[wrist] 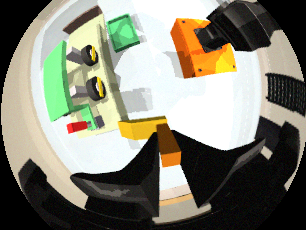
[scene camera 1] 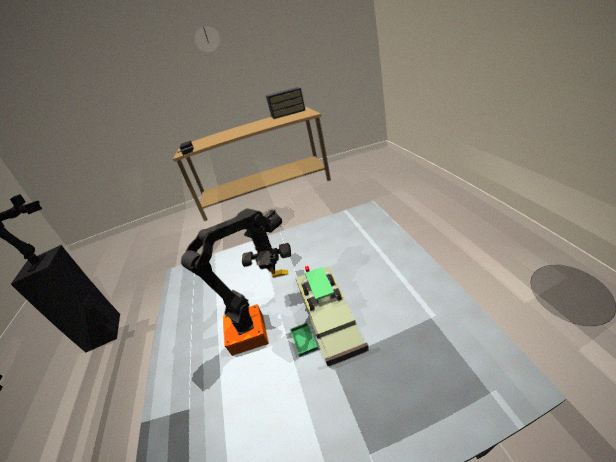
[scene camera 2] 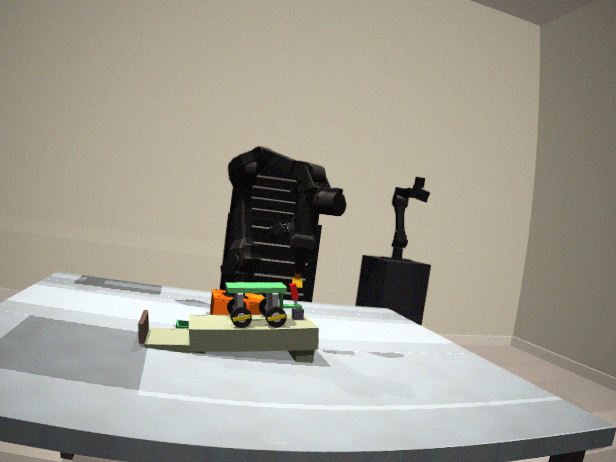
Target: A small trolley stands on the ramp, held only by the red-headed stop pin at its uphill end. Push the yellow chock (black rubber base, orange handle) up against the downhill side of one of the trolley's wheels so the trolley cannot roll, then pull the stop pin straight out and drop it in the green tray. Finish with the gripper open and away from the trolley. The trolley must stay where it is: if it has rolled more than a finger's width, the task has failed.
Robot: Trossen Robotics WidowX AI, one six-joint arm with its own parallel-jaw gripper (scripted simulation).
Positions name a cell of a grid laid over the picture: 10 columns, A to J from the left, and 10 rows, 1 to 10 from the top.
Labels:
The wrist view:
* my gripper: F6
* yellow chock: E6, held by my gripper
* green-topped trolley: B5

